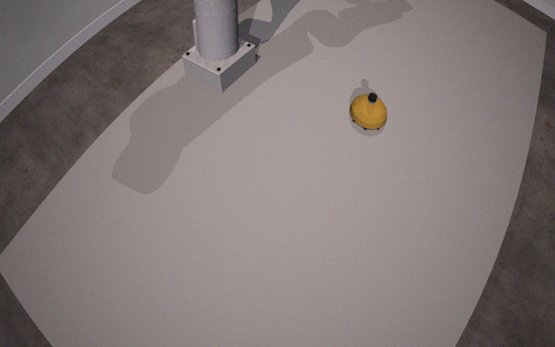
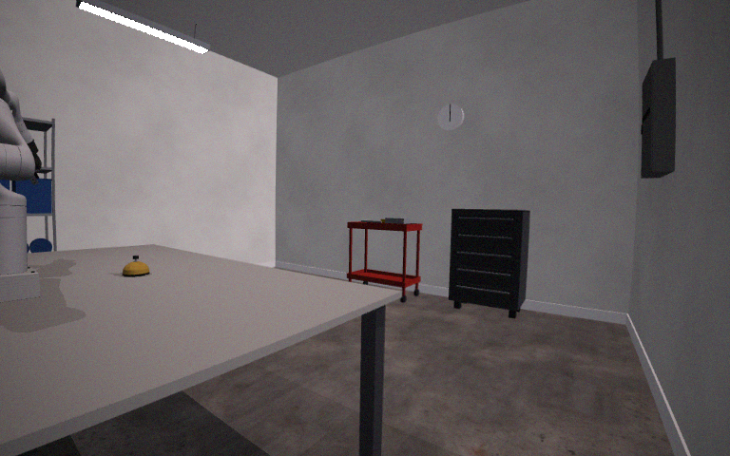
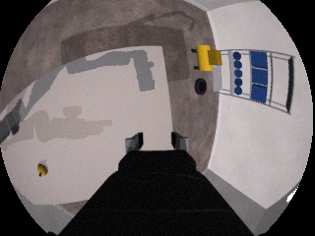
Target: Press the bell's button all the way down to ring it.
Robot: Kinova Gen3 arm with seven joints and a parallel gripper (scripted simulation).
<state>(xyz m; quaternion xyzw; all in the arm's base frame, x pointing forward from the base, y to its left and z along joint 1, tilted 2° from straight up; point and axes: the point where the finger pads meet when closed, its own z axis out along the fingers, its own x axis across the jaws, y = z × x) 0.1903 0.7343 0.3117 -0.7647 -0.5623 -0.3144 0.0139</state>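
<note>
Now: hand 69 cm to the left of the black button, 31 cm above it and 15 cm short of it. Round my hand: yellow dome bell 69 cm to the right, 32 cm below, 15 cm ahead.
</note>
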